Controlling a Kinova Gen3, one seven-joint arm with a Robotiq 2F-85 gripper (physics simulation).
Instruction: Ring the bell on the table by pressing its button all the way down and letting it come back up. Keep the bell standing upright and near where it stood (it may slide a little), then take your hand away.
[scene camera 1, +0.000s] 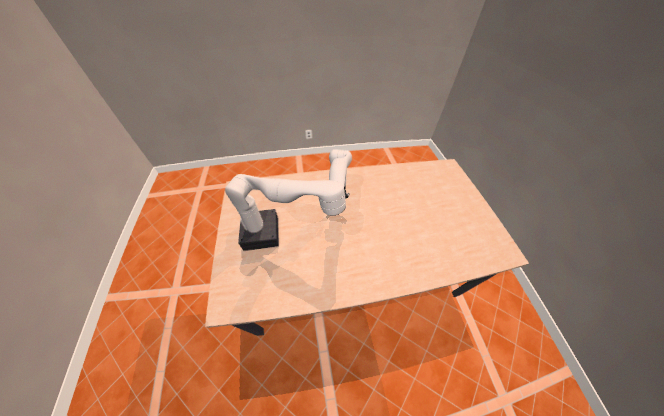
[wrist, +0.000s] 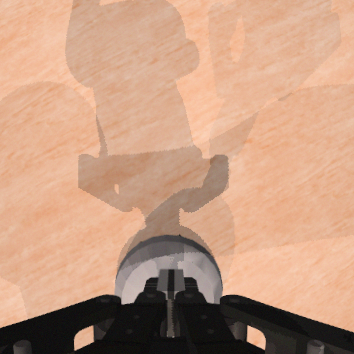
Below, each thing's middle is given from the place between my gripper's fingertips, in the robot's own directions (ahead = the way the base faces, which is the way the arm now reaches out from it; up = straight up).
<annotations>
Now: the bell (wrist: 144, 260) 3 cm below my hand, 2 cm to the left of it and 1 cm ahead of it.
</annotations>
